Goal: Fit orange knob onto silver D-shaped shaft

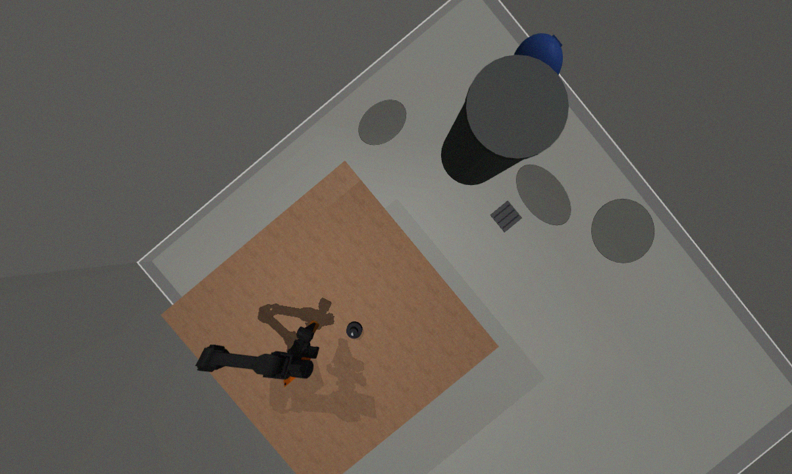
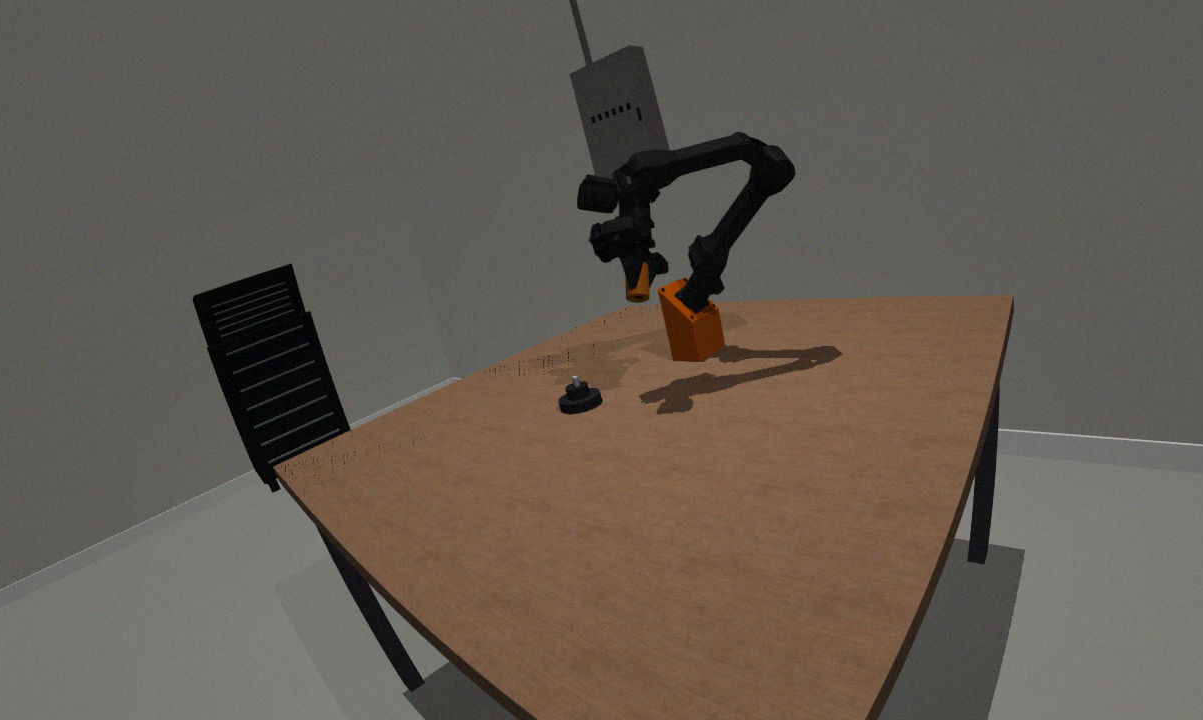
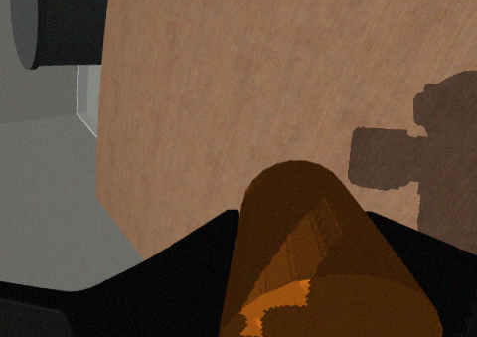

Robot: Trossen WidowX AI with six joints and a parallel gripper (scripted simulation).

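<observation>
The orange knob lies 2 cm behind my gripper tip, 1 cm to the right of it and 3 cm above it. The rest, counted from my gripper tip: round black pedestal 2 cm ahead, 18 cm to the right, 18 cm below.
</observation>
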